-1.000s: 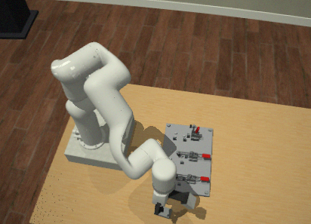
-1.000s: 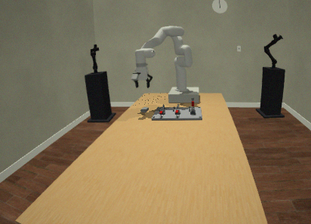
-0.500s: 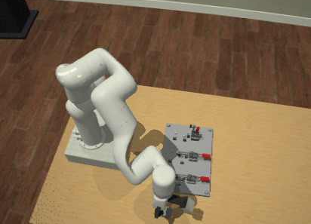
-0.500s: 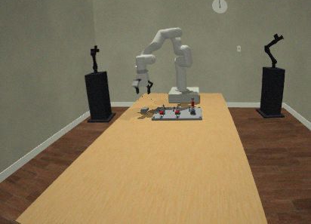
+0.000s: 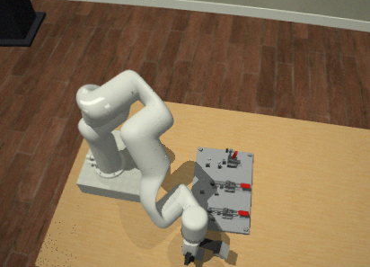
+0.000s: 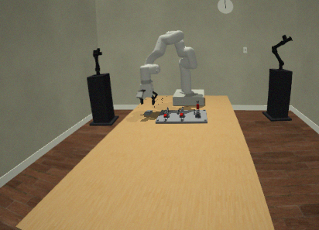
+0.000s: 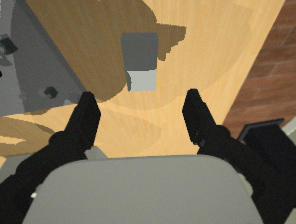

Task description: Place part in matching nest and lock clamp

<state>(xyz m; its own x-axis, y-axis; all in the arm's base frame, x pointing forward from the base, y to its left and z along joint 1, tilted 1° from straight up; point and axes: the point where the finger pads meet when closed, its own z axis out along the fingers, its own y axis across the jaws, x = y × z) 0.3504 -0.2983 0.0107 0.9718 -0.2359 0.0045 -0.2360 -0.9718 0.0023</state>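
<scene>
Right now my hand is 8 cm above the grey block part. The rest, counted from my hand: grey fixture plate (26 cm to the left, 9 cm ahead, 8 cm below).
</scene>
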